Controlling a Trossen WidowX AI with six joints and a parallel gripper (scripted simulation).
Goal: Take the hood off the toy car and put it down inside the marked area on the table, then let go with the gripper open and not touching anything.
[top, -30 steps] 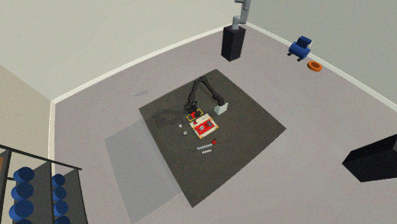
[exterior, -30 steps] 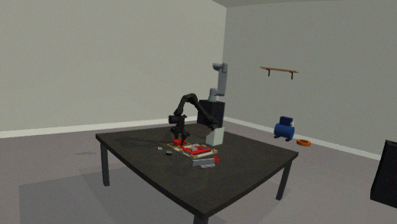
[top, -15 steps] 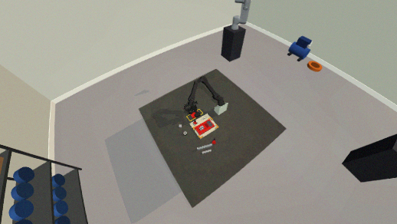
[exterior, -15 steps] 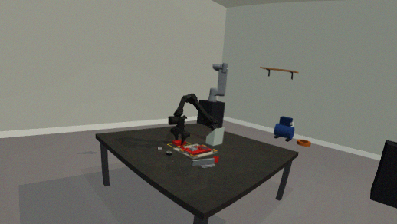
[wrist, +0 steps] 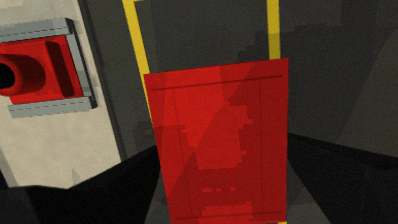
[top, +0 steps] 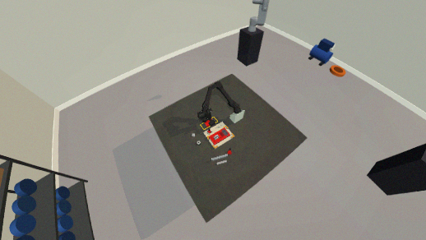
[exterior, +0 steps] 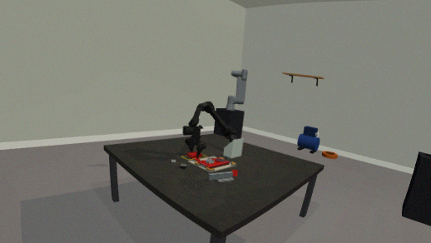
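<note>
Now: gripper tip right at the hood.
</note>
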